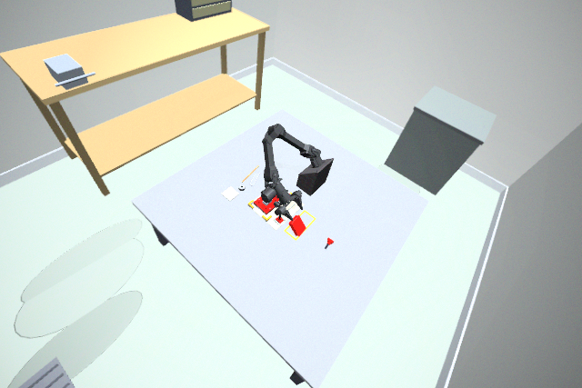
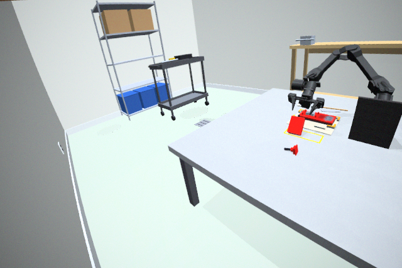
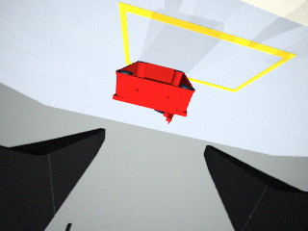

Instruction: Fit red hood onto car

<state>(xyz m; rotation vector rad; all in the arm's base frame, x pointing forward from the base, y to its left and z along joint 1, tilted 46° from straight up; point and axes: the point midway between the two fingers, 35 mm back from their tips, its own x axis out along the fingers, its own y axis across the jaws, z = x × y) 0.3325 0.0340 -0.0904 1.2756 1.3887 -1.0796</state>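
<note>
The red hood lies 1 cm ahead of my gripper tip, 2 cm to the left of it and 7 cm below it. Also, from my gripper tip: wheel 3 cm ahead, 40 cm to the right, 11 cm below; then grey engine block 21 cm to the right, 9 cm below; then grey holder 3 cm ahead, 8 cm to the right, 8 cm below.
</note>
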